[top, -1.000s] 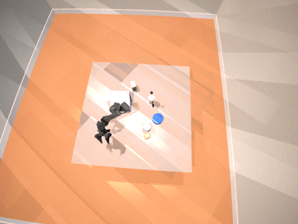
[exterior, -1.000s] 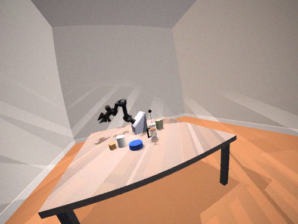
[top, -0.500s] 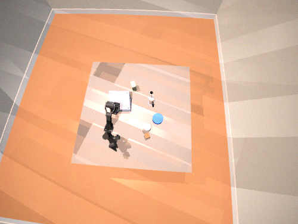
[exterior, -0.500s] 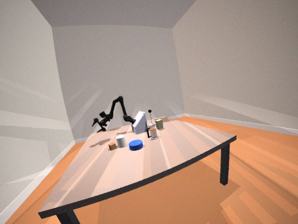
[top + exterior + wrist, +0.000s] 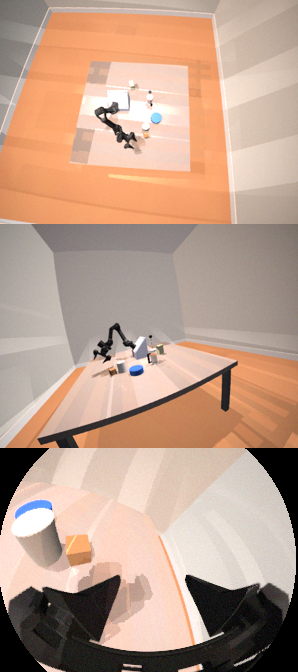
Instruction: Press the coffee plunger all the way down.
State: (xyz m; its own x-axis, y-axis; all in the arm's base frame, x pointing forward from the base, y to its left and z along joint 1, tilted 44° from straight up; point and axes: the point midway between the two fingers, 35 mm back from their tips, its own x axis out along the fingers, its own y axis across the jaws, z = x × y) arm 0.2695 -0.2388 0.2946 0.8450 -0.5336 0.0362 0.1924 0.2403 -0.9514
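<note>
Right now my gripper tip is 520 mm to the right of the glass coffee press, 70 mm short of it and 10 mm below it. Also, from my gripper tip: white mug 210 mm to the left, 80 mm below, 70 mm ahead; small brown block 130 mm to the left, 100 mm below, 80 mm ahead.
</note>
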